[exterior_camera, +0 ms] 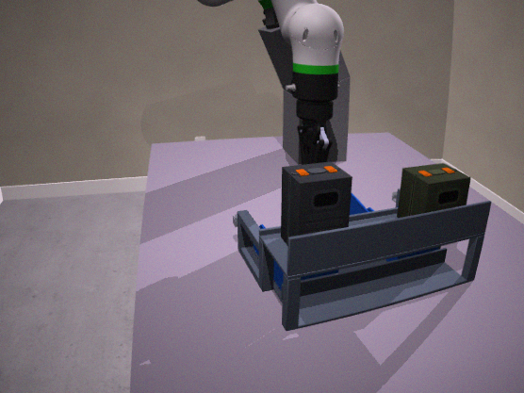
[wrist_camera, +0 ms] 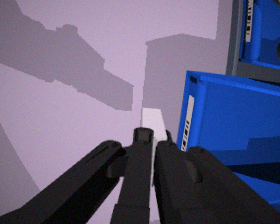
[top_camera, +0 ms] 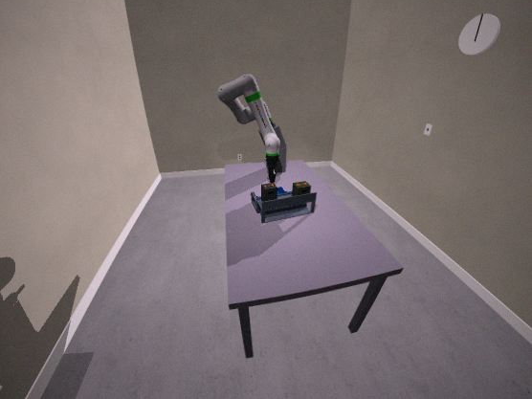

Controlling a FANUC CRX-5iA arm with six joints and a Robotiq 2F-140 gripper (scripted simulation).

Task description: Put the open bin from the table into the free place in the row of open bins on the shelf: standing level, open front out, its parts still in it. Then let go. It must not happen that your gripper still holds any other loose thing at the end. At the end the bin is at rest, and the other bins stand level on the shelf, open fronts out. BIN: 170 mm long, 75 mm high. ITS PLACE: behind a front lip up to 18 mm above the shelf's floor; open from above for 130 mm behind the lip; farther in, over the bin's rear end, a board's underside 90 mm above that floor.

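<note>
Now: the shelf lip 8 cm ahead of my hand, 1 cm to the left of it and 6 cm below it. Round my hand: dark green box (26 cm ahead, 13 cm to the left, 8 cm above); then black box (28 cm ahead, 10 cm to the right, 9 cm above).
</note>
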